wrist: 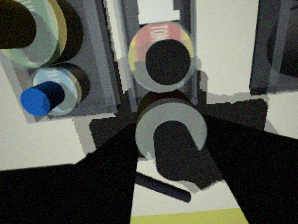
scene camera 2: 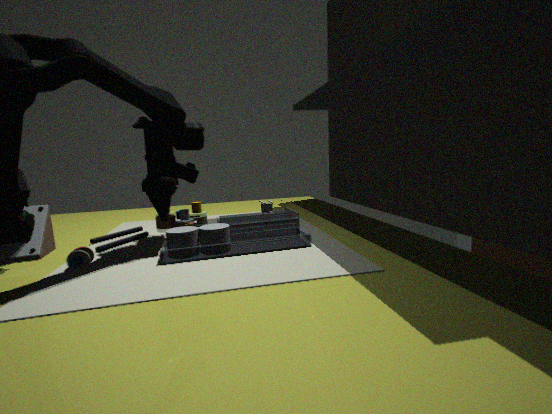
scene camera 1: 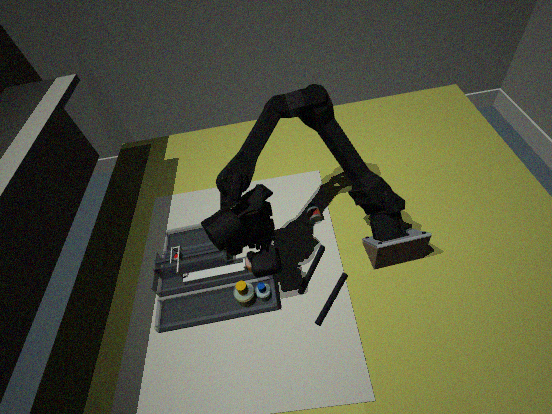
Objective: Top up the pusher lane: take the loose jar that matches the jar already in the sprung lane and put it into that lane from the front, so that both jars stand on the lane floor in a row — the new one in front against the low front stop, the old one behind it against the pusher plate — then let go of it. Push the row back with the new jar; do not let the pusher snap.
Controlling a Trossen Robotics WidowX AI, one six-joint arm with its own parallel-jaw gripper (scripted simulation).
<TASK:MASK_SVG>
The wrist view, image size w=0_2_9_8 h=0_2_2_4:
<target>my gripper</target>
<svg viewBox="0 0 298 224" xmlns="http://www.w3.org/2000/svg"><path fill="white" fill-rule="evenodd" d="M136 124L131 123L92 154L75 164L68 163L45 167L37 166L15 170L0 170L0 224L130 224L138 162L138 147L135 140ZM203 114L202 116L207 125L206 148L224 177L225 183L227 183L248 223L298 224L298 139L248 128L247 126Z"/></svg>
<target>blue-lidded jar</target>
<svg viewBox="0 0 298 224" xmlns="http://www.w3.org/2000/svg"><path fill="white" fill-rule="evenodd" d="M89 71L73 62L51 65L34 71L28 80L28 89L20 96L22 106L28 113L34 116L43 116L45 114L61 116L70 113L87 98L91 91L92 77Z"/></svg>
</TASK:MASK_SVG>
